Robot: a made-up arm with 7 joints.
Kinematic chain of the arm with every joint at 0, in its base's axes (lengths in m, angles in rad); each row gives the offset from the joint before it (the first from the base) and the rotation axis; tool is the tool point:
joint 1: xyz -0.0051 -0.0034 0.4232 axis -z
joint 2: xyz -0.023 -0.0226 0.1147 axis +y
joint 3: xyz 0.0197 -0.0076 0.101 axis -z
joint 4: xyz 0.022 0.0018 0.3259 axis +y
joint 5: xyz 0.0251 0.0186 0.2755 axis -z
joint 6: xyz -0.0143 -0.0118 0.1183 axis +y
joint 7: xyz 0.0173 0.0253 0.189 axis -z
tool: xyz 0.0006 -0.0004 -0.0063
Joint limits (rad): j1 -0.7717..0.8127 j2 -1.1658..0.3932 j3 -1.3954..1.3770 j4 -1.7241..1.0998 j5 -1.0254..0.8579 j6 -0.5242..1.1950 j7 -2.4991..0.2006
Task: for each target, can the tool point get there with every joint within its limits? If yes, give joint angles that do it. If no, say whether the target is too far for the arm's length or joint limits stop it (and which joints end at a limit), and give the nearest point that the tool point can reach.
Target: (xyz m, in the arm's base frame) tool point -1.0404 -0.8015 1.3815
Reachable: no: too far | nearest point -0.6917 -0.5327 1.0922 | short by 0.527 m
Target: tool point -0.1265 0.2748 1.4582
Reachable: yes | joints 0.5098 -0.1344 0.9459 -0.5037 -0.4454 -0.0148 -2.2050
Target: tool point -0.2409 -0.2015 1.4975
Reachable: yes | joints -0.6050 -0.2571 -0.3349 -0.1271 -0.8516 -0.1051 -0.9621
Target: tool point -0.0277 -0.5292 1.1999
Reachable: yes | joints -0.6019 -0.0018 -0.8928 -1.0896 -0.6012 -0.3495 -1.6669
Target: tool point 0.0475 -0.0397 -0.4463
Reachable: no: joint limits stop it (at a limit: joint 1, joint 2, joint 4, joint 6, joint 7) | nearest point -0.3106 -0.3688 0.1848 | short by 0.797 m
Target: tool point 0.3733 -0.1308 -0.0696
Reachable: no: joint limits stop it (at a limit: joint 1, joint 2, joint 4, joint 6, joint 7) | nearest point -0.1004 -0.5368 0.2627 | short by 0.707 m
